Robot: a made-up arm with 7 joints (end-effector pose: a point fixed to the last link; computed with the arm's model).
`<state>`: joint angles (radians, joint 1 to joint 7).
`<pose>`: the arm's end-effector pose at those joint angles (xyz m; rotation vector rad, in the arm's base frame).
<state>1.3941 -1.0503 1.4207 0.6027 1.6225 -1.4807 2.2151</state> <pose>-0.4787 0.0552 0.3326 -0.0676 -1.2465 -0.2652</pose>
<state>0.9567 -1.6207 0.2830 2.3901 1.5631 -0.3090 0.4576</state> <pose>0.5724 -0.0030 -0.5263 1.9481 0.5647 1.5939</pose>
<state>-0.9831 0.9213 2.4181 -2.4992 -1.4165 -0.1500 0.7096</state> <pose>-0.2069 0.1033 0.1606 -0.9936 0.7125 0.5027</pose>
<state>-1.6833 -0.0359 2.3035 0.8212 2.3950 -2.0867 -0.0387</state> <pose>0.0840 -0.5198 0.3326 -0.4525 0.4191 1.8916</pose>
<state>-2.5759 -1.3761 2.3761 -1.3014 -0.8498 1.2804 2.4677</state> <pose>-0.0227 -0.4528 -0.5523 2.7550 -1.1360 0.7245</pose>
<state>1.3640 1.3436 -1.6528 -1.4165 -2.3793 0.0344 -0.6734</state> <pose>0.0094 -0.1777 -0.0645 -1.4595 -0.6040 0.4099</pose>
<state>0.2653 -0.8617 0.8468 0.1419 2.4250 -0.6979 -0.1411</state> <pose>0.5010 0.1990 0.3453 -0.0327 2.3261 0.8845</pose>
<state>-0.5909 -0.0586 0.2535 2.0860 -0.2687 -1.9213 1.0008</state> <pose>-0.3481 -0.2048 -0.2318 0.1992 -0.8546 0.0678</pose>
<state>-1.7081 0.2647 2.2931 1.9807 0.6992 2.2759 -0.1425</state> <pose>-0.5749 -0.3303 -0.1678 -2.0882 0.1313 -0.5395</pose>
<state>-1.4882 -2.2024 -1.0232 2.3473 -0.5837 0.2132 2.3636</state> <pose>-0.2476 -0.4193 0.2761 0.3033 0.6679 1.4590</pose>
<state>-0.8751 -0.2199 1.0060 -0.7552 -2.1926 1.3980 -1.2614</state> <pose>-0.0305 0.3458 -0.0120 -0.8019 -0.2360 1.7477</pose>
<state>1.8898 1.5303 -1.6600 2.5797 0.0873 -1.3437 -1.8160</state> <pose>-0.2134 -0.0256 -0.3882 1.5458 0.3397 -0.2001</pose>
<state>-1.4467 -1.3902 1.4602 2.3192 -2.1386 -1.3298 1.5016</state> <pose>-0.5745 0.2863 -0.0185 -0.5000 -0.7599 -0.6485</pose>
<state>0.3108 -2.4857 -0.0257 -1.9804 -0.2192 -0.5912 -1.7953</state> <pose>-0.5821 0.3627 -0.0393 -0.9726 -1.1069 -0.2296</pose>
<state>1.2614 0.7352 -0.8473 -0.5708 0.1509 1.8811 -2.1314</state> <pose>0.5673 0.0067 0.1502 1.5982 0.9323 0.5196</pose>
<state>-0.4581 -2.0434 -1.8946 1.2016 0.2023 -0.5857 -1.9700</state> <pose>-0.7350 0.0188 -0.0437 1.7472 0.9665 -0.5013</pose>
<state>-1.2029 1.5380 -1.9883 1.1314 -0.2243 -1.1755 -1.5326</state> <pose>0.4270 0.0345 0.0537 -1.0448 1.1379 1.1481</pose>
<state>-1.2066 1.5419 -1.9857 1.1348 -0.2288 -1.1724 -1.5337</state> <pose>0.4276 0.0327 0.0522 -1.0364 1.1453 1.1477</pose>
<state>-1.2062 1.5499 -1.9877 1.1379 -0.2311 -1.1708 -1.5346</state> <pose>0.4285 0.0284 0.0508 -1.0284 1.1524 1.1442</pose>
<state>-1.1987 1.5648 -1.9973 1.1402 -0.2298 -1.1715 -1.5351</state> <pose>0.4299 0.0197 0.0500 -1.0207 1.1592 1.1354</pose>
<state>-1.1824 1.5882 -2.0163 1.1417 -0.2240 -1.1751 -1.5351</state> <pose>0.4315 0.0057 0.0498 -1.0133 1.1657 1.1201</pose>
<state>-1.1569 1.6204 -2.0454 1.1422 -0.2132 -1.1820 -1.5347</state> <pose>0.4327 -0.0137 0.0501 -1.0070 1.1716 1.0983</pose>
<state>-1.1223 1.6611 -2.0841 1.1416 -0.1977 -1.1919 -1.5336</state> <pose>0.4327 -0.0386 0.0512 -1.0012 1.1770 1.0699</pose>
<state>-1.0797 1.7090 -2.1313 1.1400 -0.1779 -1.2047 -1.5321</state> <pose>0.4305 -0.0678 0.0529 -0.9967 1.1819 1.0360</pose>
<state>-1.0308 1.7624 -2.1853 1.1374 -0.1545 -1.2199 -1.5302</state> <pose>0.4252 -0.0998 0.0552 -0.9938 1.1862 0.9978</pose>
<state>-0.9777 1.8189 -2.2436 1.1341 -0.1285 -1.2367 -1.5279</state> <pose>0.4165 -0.1329 0.0580 -0.9922 1.1902 0.9573</pose>
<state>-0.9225 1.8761 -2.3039 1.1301 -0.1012 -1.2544 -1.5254</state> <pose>0.4044 -0.1651 0.0612 -0.9922 1.1937 0.9161</pose>
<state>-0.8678 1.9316 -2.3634 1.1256 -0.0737 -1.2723 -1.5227</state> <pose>0.3896 -0.1947 0.0647 -0.9938 1.1967 0.8759</pose>
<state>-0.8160 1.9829 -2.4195 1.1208 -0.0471 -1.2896 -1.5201</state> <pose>0.3735 -0.2204 0.0683 -0.9971 1.1990 0.8386</pose>
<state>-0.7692 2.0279 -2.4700 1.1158 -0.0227 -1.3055 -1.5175</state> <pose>0.3573 -0.2413 0.0719 -1.0017 1.2002 0.8057</pose>
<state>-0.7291 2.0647 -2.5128 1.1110 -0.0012 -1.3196 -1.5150</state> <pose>0.3427 -0.2570 0.0752 -1.0075 1.2003 0.7784</pose>
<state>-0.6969 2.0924 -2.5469 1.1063 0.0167 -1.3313 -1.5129</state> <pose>0.3308 -0.2678 0.0783 -1.0146 1.1991 0.7574</pose>
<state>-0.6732 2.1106 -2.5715 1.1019 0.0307 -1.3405 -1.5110</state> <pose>0.3222 -0.2742 0.0811 -1.0224 1.1965 0.7428</pose>
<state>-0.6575 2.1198 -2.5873 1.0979 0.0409 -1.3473 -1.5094</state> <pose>0.3171 -0.2768 0.0834 -1.0309 1.1924 0.7344</pose>
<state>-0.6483 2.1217 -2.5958 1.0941 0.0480 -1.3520 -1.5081</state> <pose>0.3150 -0.2766 0.0855 -1.0398 1.1872 0.7307</pose>
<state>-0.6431 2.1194 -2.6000 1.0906 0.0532 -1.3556 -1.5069</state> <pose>0.3146 -0.2748 0.0873 -1.0488 1.1812 0.7300</pose>
